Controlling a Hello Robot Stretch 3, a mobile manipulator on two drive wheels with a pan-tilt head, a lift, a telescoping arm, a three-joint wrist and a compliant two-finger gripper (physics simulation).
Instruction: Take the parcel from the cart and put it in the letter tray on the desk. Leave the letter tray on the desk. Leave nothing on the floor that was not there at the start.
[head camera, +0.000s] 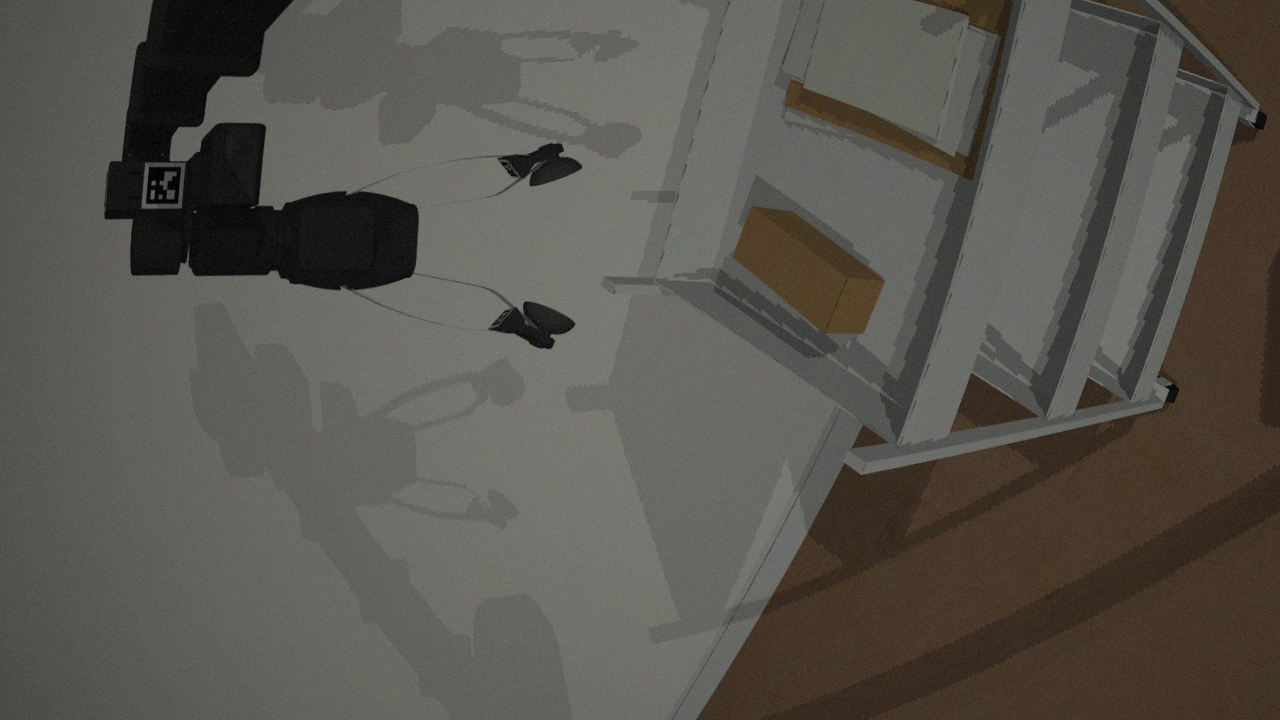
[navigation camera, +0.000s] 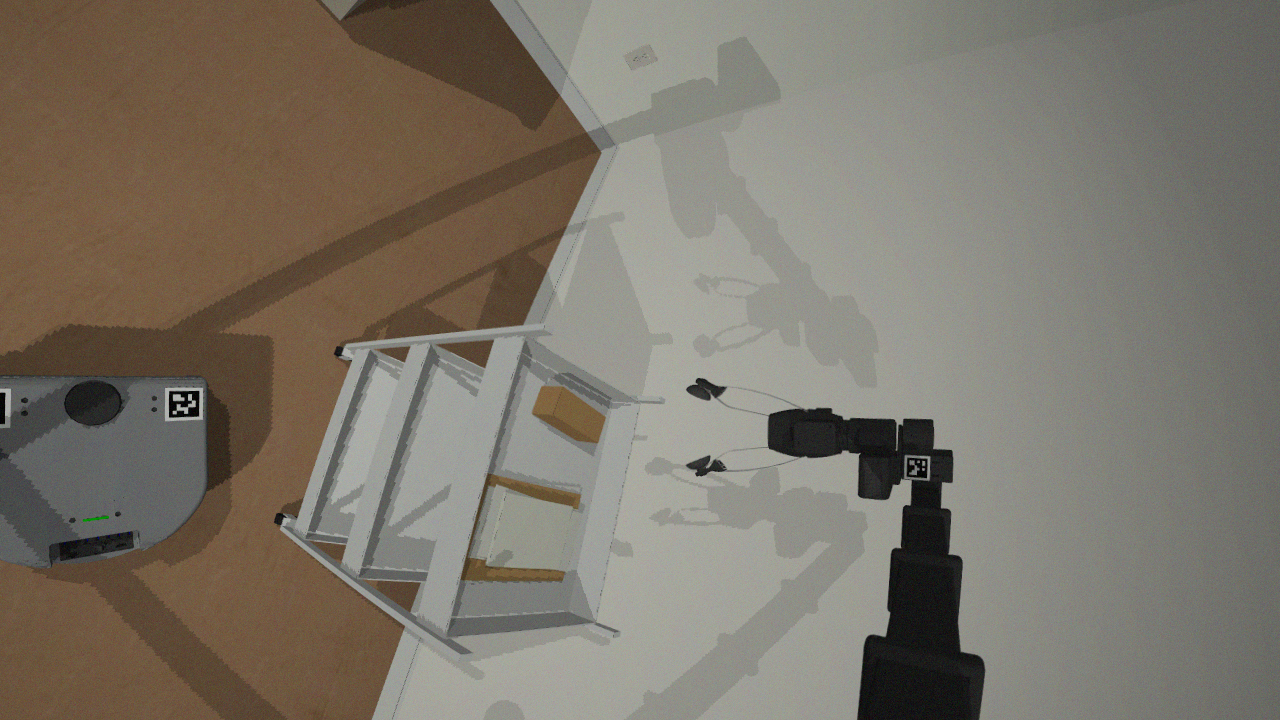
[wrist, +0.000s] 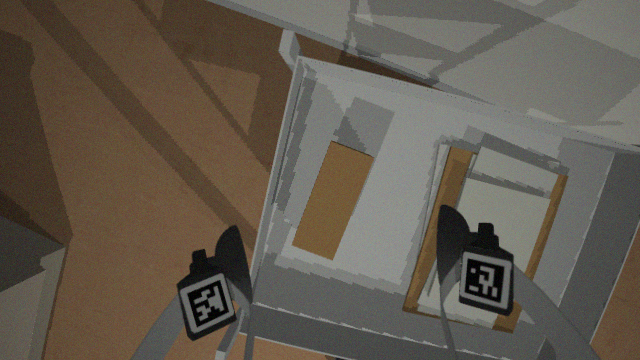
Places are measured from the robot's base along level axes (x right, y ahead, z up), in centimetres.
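Pixels of known places: gripper, fingertip midpoint: (head camera: 573, 244) (navigation camera: 687, 426) (wrist: 340, 243); robot's base at its link origin: (navigation camera: 95, 400).
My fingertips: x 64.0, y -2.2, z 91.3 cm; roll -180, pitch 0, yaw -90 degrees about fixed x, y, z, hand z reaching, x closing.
Note:
For each thing: its top centre in the pictures, then the offset to it from my fingertips. "*": a spot on its surface instead.
- plain brown box at its top centre: (head camera: 786, 266) (wrist: 331, 202) (navigation camera: 581, 416) dx -2.0, dy +0.7, dz -19.8 cm
- white cart at a spot on its surface: (head camera: 975, 223) * dx -22.8, dy -3.1, dz -18.9 cm
- pale furniture corner at a spot on its surface: (wrist: 25, 320) * dx -43.0, dy +107.5, dz -71.2 cm
The parcel, a plain brown box (head camera: 805, 268) (navigation camera: 568, 413) (wrist: 332, 200), lies in the top shelf of the white cart (head camera: 975, 223) (navigation camera: 494, 402) (wrist: 320, 325), near one side wall. My gripper (head camera: 553, 243) (navigation camera: 702, 428) (wrist: 340, 243) is open and empty, its two fingers wide apart. In the head and navigation views it appears beside the cart's top, on the wall side. In the wrist view the parcel shows beyond and between the fingertips, apart from them. The right finger there covers part of a paper-filled holder. The desk's letter tray cannot be made out in these views.
A brown-edged holder (head camera: 881, 131) (navigation camera: 537, 492) (wrist: 547, 225) with white papers shares the cart's top shelf with the parcel. The room wall (head camera: 89, 447) (navigation camera: 1118, 313) rises behind the cart. My base (navigation camera: 134, 465) stands on the brown floor. A pale furniture corner (wrist: 25, 320) shows at lower left.

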